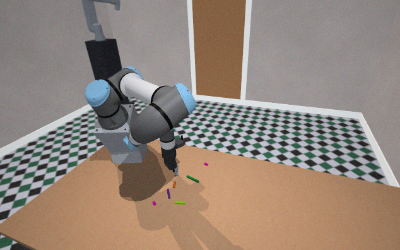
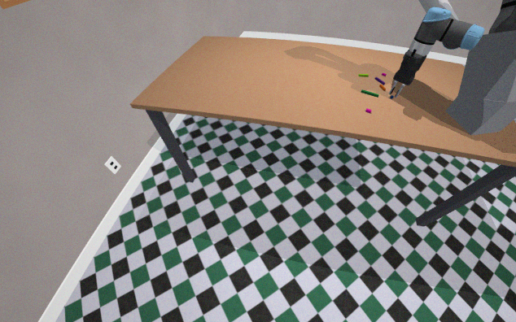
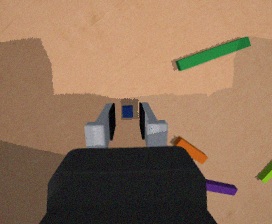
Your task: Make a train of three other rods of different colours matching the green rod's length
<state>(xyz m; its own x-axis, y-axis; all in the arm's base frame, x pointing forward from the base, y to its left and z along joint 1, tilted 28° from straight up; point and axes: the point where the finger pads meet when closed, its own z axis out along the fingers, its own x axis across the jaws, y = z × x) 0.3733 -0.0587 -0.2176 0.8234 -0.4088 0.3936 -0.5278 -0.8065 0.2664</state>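
Now: the blue rod 30 mm below my hand. Round my hand: purple rod (140 mm to the right, 40 mm ahead, 30 mm below); green rod (100 mm ahead, 30 mm below); orange rod (70 mm to the right, 30 mm below, 30 mm ahead).
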